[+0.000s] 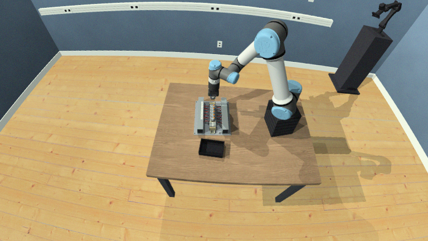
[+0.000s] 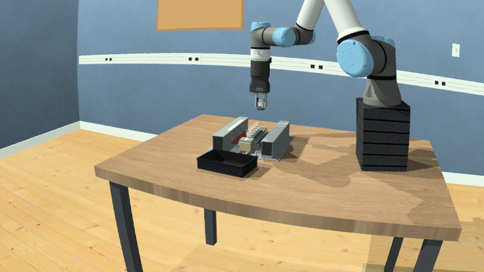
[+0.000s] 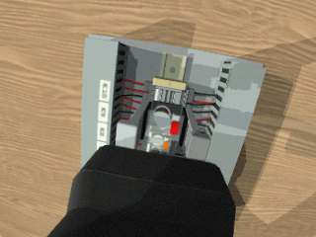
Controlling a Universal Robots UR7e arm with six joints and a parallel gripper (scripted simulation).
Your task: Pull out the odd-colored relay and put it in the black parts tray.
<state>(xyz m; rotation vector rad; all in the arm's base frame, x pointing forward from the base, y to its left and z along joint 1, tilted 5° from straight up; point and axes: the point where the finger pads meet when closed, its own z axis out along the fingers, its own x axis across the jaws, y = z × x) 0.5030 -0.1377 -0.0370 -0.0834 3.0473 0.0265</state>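
The relay is 10 mm below my hand. From my hand the other things lie so: relay panel (110 mm below, 90 mm to the left); then black parts tray (360 mm to the left, 130 mm below, 10 mm behind).
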